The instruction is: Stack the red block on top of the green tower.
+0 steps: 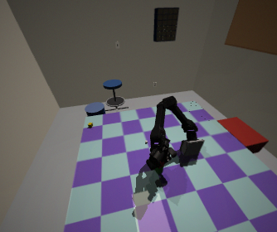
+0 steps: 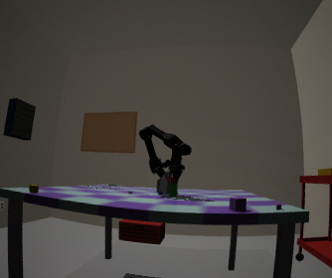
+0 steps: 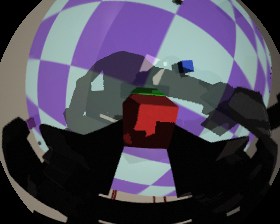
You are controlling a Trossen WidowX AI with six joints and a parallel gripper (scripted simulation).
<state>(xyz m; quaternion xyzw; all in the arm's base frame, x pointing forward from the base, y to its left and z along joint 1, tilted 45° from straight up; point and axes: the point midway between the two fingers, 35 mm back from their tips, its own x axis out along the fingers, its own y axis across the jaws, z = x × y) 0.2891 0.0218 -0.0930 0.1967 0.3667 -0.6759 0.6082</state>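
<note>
My gripper tip is 10 mm to the left of the red block and 10 mm below it. The rest, counted from my gripper tip: yellow block: 650 mm to the right, 420 mm ahead, 70 mm below; then blue block: 90 mm to the right, 70 mm below, 50 mm behind; then purple block: 530 mm ahead, 220 mm to the left, 60 mm below.
</note>
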